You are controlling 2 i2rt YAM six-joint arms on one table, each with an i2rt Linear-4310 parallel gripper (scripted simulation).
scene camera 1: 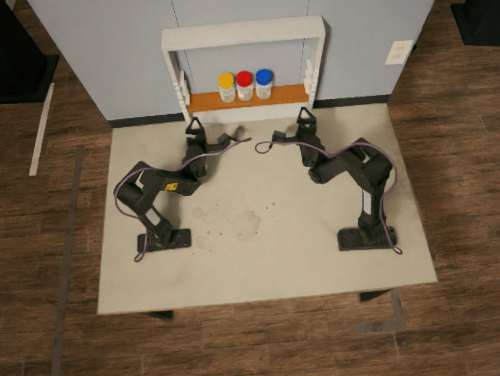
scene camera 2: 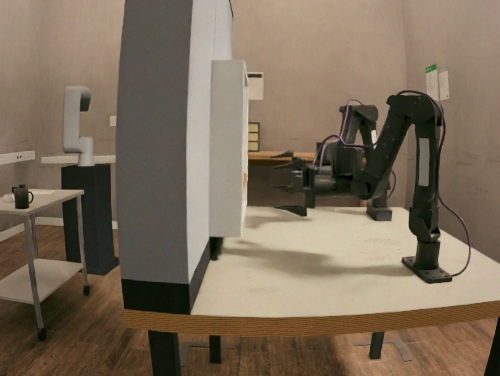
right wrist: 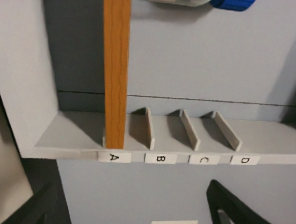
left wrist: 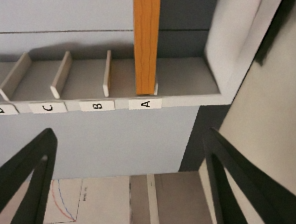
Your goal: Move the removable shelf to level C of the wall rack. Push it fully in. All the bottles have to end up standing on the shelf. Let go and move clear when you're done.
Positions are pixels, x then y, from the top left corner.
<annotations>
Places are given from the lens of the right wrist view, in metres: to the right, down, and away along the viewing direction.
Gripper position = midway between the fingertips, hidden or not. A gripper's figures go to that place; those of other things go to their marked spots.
my right gripper (right wrist: 135, 187): -0.01, 0.05, 0.11
wall rack (right wrist: 42, 130): -0.12, 0.02, 0.20
grey wall panel (right wrist: 237, 58): 0.12, -0.07, 0.23
The marked spots on the wall rack and the grey wall panel are 0.25 m apart.
</annotations>
